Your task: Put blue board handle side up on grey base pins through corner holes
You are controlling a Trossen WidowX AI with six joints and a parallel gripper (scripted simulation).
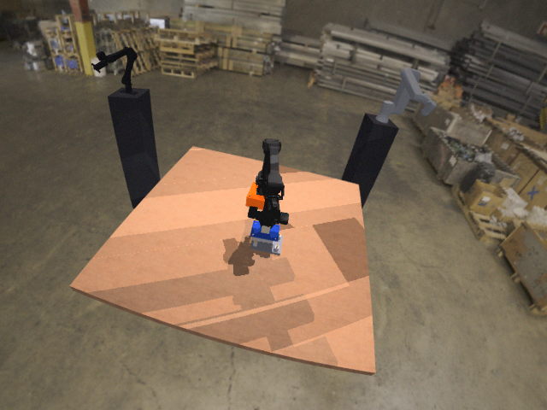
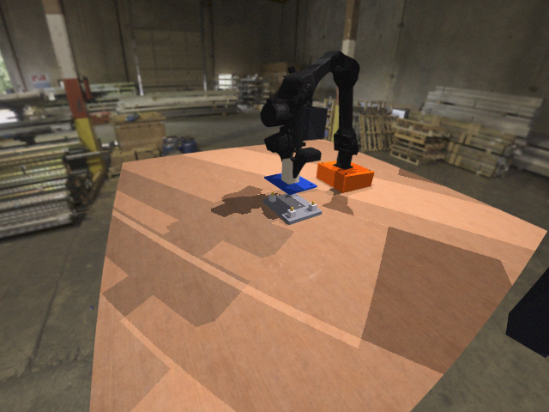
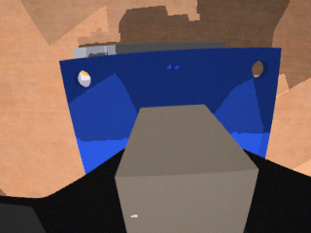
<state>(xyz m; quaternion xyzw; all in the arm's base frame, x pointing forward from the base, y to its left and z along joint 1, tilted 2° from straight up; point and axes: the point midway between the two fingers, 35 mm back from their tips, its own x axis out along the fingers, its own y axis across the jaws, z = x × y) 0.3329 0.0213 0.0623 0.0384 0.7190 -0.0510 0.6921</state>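
My gripper tip is now 20 mm to the right of the grey base and 100 mm above it. Round my gripper tip: blue board right at my gripper tip.
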